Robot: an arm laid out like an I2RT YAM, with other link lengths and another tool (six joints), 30 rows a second.
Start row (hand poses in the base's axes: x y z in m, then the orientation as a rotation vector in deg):
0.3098 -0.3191 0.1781 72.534 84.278 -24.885
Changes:
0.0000 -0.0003 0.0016 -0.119 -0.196 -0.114
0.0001 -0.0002 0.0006 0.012 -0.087 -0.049
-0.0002 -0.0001 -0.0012 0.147 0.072 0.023
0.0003 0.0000 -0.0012 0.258 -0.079 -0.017
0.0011 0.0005 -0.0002 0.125 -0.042 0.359
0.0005 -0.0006 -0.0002 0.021 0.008 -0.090
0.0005 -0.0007 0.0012 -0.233 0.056 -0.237
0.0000 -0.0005 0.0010 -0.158 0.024 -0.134
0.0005 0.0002 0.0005 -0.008 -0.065 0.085
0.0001 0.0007 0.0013 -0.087 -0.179 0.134
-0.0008 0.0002 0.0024 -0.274 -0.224 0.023
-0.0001 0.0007 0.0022 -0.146 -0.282 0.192
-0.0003 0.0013 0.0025 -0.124 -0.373 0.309
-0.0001 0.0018 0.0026 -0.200 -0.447 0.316
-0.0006 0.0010 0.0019 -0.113 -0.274 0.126
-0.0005 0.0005 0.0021 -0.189 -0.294 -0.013
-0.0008 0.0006 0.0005 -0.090 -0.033 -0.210
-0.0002 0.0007 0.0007 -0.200 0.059 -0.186
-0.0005 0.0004 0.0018 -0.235 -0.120 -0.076
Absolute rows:
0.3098 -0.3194 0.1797 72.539 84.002 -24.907
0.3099 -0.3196 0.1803 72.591 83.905 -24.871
0.3097 -0.3197 0.1791 72.686 84.035 -24.805
0.3100 -0.3197 0.1779 72.907 84.057 -24.585
0.3111 -0.3192 0.1777 72.727 84.277 -24.232
0.3116 -0.3198 0.1775 72.814 84.240 -24.283
0.3121 -0.3205 0.1787 72.813 84.061 -24.639
0.3121 -0.3210 0.1797 72.792 83.943 -24.853
0.3126 -0.3208 0.1802 72.722 83.935 -24.757
0.3127 -0.3201 0.1815 72.557 83.829 -24.604
0.3119 -0.3199 0.1839 72.333 83.550 -24.621
0.3118 -0.3192 0.1861 72.082 83.368 -24.399
0.3115 -0.3179 0.1886 71.762 83.184 -24.021
0.3114 -0.3161 0.1912 71.380 82.913 -23.641
0.3108 -0.3151 0.1931 71.205 82.711 -23.447
0.3103 -0.3146 0.1952 71.077 82.386 -23.385
0.3095 -0.3140 0.1957 71.167 82.206 -23.566
0.3093 -0.3133 0.1964 71.146 82.077 -23.866
0.3088 -0.3129 0.1982 71.021 81.846 -23.994

